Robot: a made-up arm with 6 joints. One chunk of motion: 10 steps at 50 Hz.
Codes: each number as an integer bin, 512 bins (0 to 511) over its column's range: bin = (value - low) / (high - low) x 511, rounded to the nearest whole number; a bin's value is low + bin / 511 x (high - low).
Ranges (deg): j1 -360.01..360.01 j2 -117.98..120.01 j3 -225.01..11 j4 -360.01..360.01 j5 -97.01..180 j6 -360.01..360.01
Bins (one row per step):
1: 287 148 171 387 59 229
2: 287 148 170 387 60 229
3: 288 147 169 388 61 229
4: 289 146 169 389 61 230
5: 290 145 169 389 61 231
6: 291 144 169 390 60 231
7: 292 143 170 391 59 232
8: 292 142 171 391 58 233
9: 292 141 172 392 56 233
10: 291 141 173 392 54 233
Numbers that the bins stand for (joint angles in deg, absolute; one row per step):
1: 44.38 -49.05 -146.03 185.29 -65.03 -37.34
2: 44.38 -49.05 -146.49 185.29 -64.48 -37.34
3: 45.79 -49.52 -146.96 186.70 -63.94 -37.34
4: 47.20 -49.98 -146.96 188.11 -63.94 -35.93
5: 48.61 -50.45 -146.96 188.11 -63.94 -34.52
6: 50.02 -50.91 -146.96 189.52 -64.48 -34.52
7: 51.43 -51.38 -146.49 190.93 -65.03 -33.11
8: 51.43 -51.85 -146.03 190.93 -65.57 -31.70
9: 51.43 -52.31 -145.57 192.33 -66.65 -31.70
10: 50.02 -52.31 -145.11 192.33 -67.74 -31.70

